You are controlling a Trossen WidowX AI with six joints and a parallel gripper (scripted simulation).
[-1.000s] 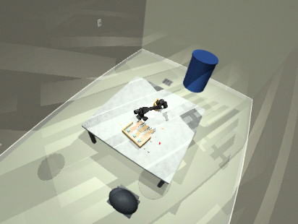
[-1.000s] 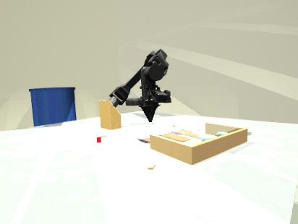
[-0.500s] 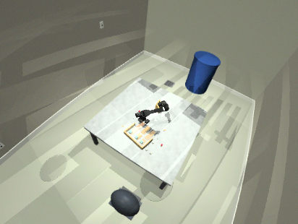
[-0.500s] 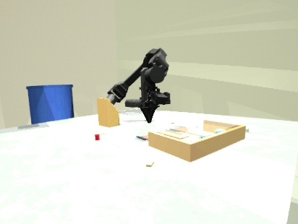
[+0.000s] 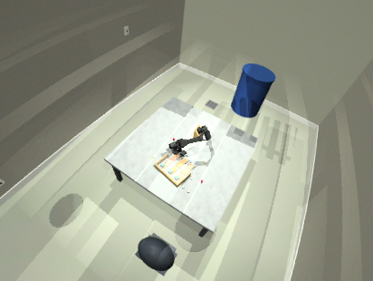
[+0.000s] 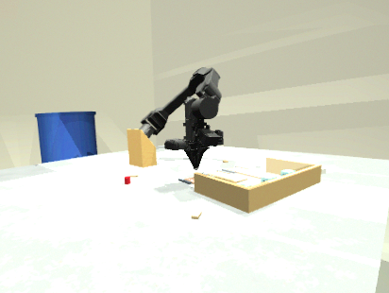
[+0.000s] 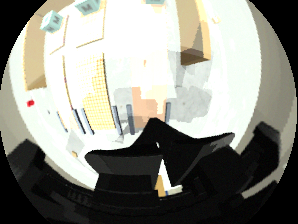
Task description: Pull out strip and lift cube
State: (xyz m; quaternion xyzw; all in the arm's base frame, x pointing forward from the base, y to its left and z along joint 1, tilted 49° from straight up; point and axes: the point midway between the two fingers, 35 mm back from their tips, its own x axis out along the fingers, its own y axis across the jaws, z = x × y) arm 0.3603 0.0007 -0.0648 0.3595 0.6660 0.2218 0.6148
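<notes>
Now: the pale orange strip 90 mm ahead of my gripper tip, 20 mm to the right of it and 30 mm below it.
</notes>
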